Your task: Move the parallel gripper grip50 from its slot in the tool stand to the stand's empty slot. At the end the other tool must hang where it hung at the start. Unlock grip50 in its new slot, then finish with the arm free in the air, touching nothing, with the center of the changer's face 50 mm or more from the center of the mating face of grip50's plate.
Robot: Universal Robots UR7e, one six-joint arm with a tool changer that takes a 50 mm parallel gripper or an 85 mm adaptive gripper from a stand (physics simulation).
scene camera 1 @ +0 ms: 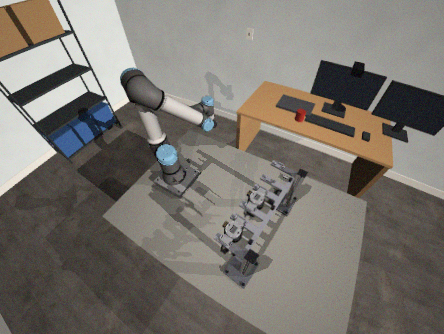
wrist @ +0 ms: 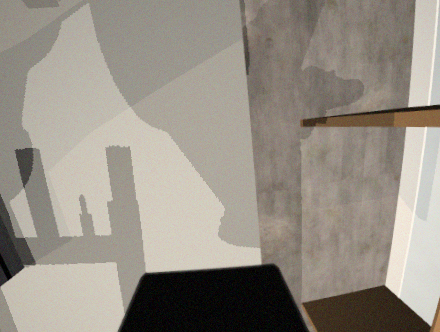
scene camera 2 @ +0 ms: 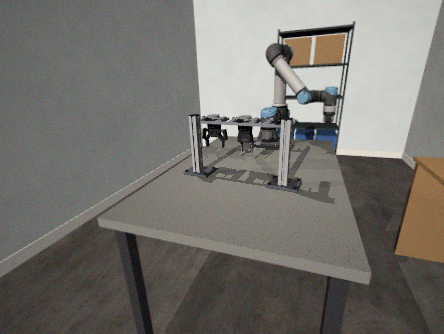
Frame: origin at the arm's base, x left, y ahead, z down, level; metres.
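Where they show: arm's base, origin of its link: (scene camera 1: pixel 174 175) (scene camera 2: pixel 268 139).
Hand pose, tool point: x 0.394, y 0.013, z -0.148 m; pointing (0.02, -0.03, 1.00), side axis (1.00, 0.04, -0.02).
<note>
Each offset is from my tool point to the centre of the thing. "spot": to the spot under its first point. Level surfaces: height alone.
Parallel gripper grip50 {dz -0.013, dx -0.394, dy +0.550 m} (scene camera 1: pixel 256 196) (scene camera 2: pixel 245 134) hangs in the middle slot of the tool stand (scene camera 1: pixel 233 272) (scene camera 2: pixel 196 147); its fingers point down and are too small to judge. The other tool, the wide-fingered adaptive gripper (scene camera 1: pixel 233 230) (scene camera 2: pixel 215 132), hangs in the slot beside it, away from the desk. The empty slot {spot: dz -0.094, dx -0.259, dy +0.582 m} (scene camera 1: pixel 274 179) is at the stand's desk-side end. The arm's changer (scene camera 2: pixel 328 119) carries no tool, points down and is in the air, well apart from the stand. A black block (wrist: pixel 215 302) shows at the wrist view's bottom edge.
The arm's base (scene camera 1: pixel 172 177) stands on the grey table {dz +0.189 m} (scene camera 1: pixel 320 240) (scene camera 2: pixel 225 215). The wooden desk (scene camera 1: pixel 275 117) (scene camera 2: pixel 425 215) (wrist: pixel 360 120) with monitors stands beside the table. A shelf rack (scene camera 1: pixel 47 77) (scene camera 2: pixel 315 65) with boxes is behind the arm. Shadows cross the table in the wrist view.
</note>
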